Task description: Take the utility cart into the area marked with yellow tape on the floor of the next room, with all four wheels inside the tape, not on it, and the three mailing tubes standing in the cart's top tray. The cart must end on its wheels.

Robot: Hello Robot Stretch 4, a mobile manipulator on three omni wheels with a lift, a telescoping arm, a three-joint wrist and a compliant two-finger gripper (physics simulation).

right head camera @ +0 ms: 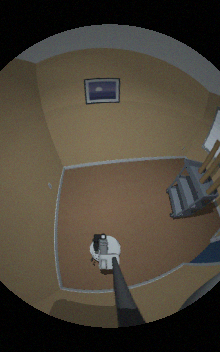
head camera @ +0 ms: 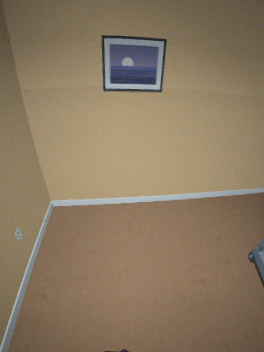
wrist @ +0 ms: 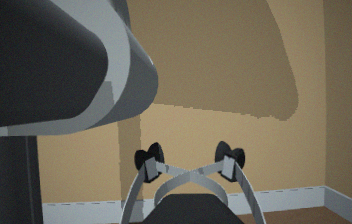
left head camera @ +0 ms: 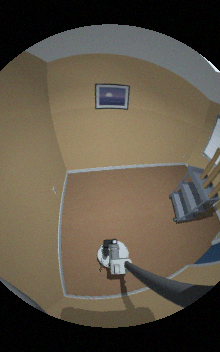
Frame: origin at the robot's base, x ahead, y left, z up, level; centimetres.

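Seen in the pictures: gripper, between the fingertips: (right head camera: 95, 261) (wrist: 189, 154) (left head camera: 105, 267).
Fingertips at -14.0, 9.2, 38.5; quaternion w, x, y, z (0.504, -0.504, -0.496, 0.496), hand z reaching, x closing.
Offsets run from my fingertips to a thing's top centre, as dx, dy, dz. "pt": to the spot under its first point. Level surfaces: height alone.
The grey utility cart (head camera: 260, 260) (left head camera: 189, 194) (right head camera: 185, 192) stands at the right side of this room, cut off at the right edge of the head camera view. Tan mailing tubes @[pt +88.1, -158.8, +68.8] (left head camera: 210, 164) (right head camera: 209, 157) rise from its top, partly cut off by the edge in both side head views. It appears upright. My gripper (wrist: 189, 154) is open in the wrist view, with wall behind its two dark fingertips. It is apart from the cart, across the floor from it. The yellow tape area does not show in these views.
A blue floor patch @[pt -49.3, -179.2, -20.2] (left head camera: 207, 255) (right head camera: 206, 253) lies at the lower right, beyond the cart. Tan walls with a white baseboard (head camera: 125, 200) (wrist: 295, 196) enclose the brown floor @[dz -41.3] (head camera: 130, 265). A framed picture (head camera: 134, 63) hangs on the wall. My white base (left head camera: 123, 250) (right head camera: 114, 245) stands near a wall.
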